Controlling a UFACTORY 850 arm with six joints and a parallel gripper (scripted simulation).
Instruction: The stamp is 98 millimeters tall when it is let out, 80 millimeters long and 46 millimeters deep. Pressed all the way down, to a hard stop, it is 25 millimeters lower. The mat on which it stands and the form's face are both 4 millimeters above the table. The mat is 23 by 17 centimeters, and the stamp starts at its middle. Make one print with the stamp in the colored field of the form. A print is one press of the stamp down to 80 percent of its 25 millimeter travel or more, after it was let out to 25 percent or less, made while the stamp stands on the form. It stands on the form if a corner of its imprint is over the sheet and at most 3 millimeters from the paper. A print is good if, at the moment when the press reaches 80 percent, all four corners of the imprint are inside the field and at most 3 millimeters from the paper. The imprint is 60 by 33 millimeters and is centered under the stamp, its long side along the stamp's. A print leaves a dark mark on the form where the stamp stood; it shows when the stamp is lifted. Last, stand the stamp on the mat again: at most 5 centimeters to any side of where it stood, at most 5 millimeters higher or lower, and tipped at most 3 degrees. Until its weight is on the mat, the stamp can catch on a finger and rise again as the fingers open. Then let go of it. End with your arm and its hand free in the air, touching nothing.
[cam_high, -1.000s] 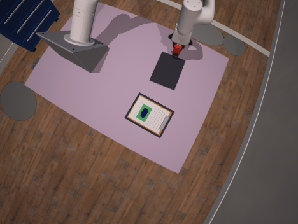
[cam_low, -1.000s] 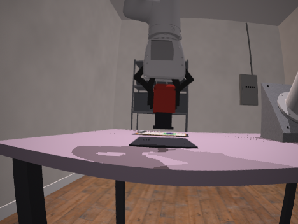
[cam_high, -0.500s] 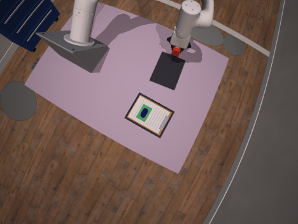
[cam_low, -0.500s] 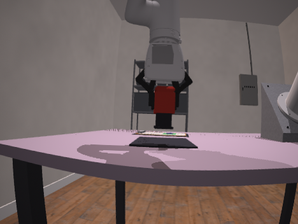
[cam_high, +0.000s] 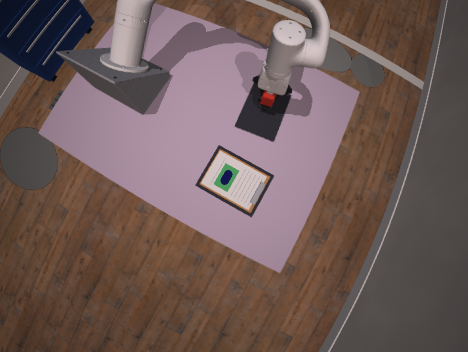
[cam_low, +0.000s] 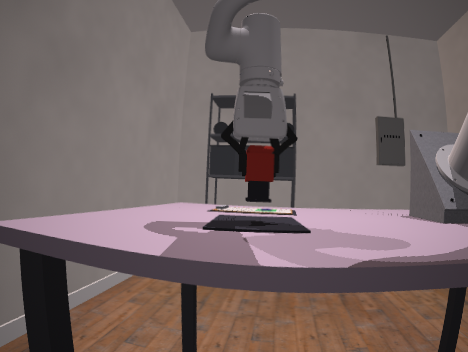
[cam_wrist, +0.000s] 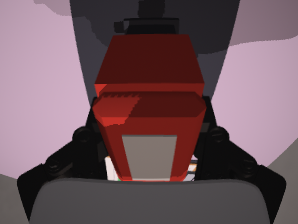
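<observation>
My hand is 2 cm to the left of the dark mat and 11 cm above it. From my hand the other things lie so: red stamp 2 cm below; then form 8 cm ahead, 33 cm to the right, 10 cm below.
</observation>
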